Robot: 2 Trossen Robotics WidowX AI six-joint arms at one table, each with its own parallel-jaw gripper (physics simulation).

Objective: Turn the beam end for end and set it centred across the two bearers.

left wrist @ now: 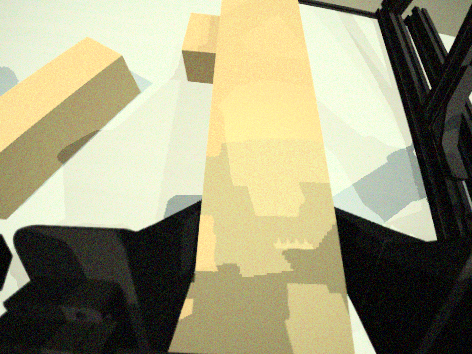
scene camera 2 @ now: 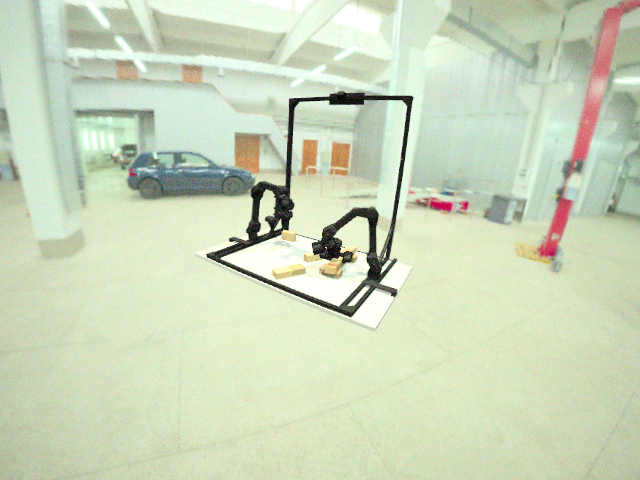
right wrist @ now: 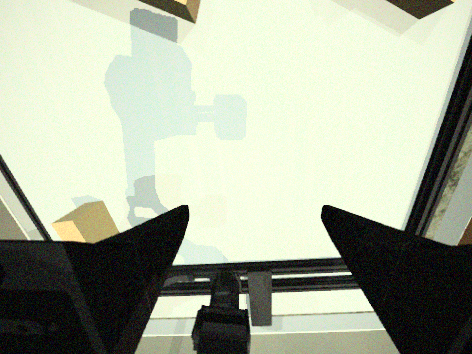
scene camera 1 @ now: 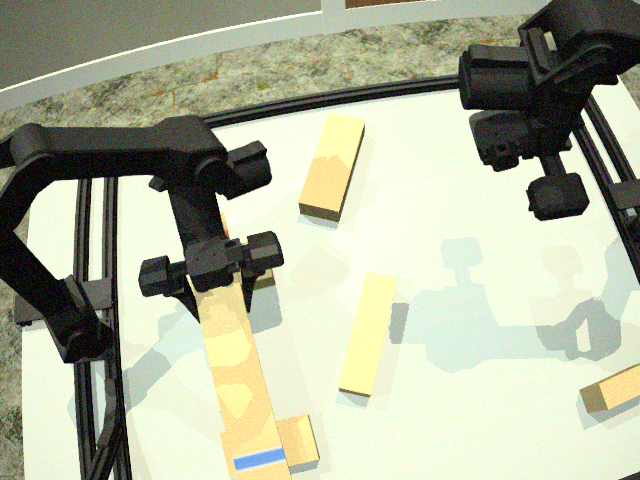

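Note:
The long wooden beam runs lengthwise at left in scene camera 1, blue band at its near end. A bit of red shows beside the arm at its far end. My left gripper is shut on the beam towards the far end. One bearer lies crosswise below the beam near the blue band, sticking out mostly to the right. The other bearer shows beside the gripper, mostly hidden. Whether the beam touches them I cannot tell. My right gripper is open and empty, high above the table.
A thick block lies behind the beam's right side. A narrower block lies right of the beam. Another block lies at the right edge in scene camera 1. Black rails border the table.

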